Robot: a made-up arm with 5 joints. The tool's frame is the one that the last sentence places.
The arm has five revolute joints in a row. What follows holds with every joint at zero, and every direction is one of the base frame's. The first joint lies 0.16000 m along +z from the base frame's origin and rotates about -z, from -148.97 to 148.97 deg. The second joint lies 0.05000 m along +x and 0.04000 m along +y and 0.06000 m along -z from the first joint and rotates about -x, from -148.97 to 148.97 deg. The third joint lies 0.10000 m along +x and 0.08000 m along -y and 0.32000 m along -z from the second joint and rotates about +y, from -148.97 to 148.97 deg. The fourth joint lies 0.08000 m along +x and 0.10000 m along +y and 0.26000 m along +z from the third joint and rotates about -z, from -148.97 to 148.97 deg. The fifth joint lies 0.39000 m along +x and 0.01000 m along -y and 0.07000 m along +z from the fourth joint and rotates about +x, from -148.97 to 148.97 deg. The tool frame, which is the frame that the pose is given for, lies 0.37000 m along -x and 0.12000 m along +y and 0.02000 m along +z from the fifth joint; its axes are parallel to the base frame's.
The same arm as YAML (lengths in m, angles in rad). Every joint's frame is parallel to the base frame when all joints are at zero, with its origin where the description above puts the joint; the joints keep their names.
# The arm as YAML. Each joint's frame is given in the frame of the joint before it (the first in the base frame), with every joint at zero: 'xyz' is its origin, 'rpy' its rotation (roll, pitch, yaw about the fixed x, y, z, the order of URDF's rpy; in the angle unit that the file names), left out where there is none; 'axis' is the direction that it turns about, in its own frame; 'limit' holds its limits. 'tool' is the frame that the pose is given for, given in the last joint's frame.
units:
  length: m
  angle: rad
joints:
  - name: joint 1
    type: revolute
    origin:
      xyz: [0.0, 0.0, 0.16]
    axis: [0.0, 0.0, -1.0]
    limit:
      lower: -2.6
      upper: 2.6
  - name: joint 2
    type: revolute
    origin:
      xyz: [0.05, 0.04, -0.06]
    axis: [-1.0, 0.0, 0.0]
    limit:
      lower: -2.6
      upper: 2.6
  - name: joint 3
    type: revolute
    origin:
      xyz: [0.1, -0.08, -0.32]
    axis: [0.0, 1.0, 0.0]
    limit:
      lower: -2.6
      upper: 2.6
  - name: joint 4
    type: revolute
    origin:
      xyz: [0.08, 0.1, 0.26]
    axis: [0.0, 0.0, -1.0]
    limit:
      lower: -2.6
      upper: 2.6
  - name: joint 5
    type: revolute
    origin:
      xyz: [0.39, -0.01, 0.07]
    axis: [1.0, 0.0, 0.0]
    limit:
      lower: -2.6
      upper: 2.6
tool:
  origin:
    xyz: [-0.37, 0.12, 0.02]

